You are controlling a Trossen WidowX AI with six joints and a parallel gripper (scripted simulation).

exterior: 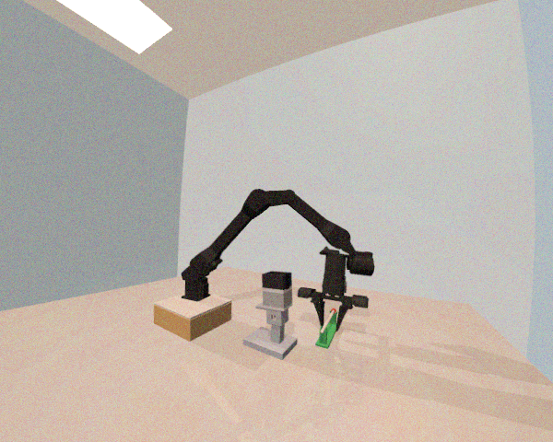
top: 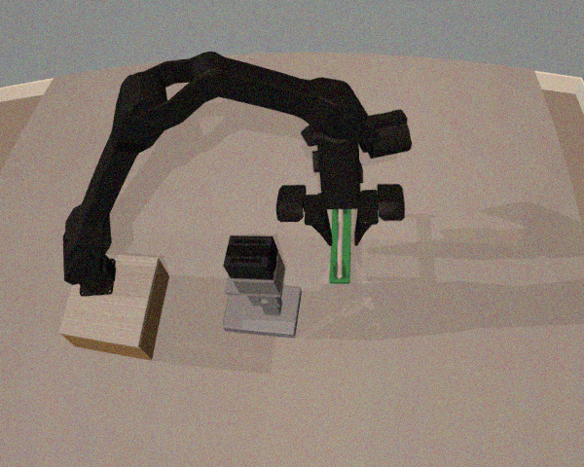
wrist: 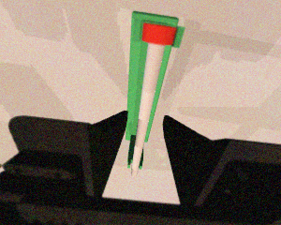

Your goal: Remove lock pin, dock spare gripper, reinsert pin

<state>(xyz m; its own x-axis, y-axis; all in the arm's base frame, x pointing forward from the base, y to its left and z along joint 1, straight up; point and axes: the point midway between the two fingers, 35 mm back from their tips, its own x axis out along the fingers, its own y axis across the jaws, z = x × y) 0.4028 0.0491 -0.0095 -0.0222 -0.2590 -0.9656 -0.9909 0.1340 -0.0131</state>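
The green pin holder is 10 mm to the left of my gripper tip. Round my gripper tip: spare gripper 120 mm behind, 110 mm above, 100 mm to the right; then grey mount 130 mm behind, 90 mm to the right, 30 mm above.
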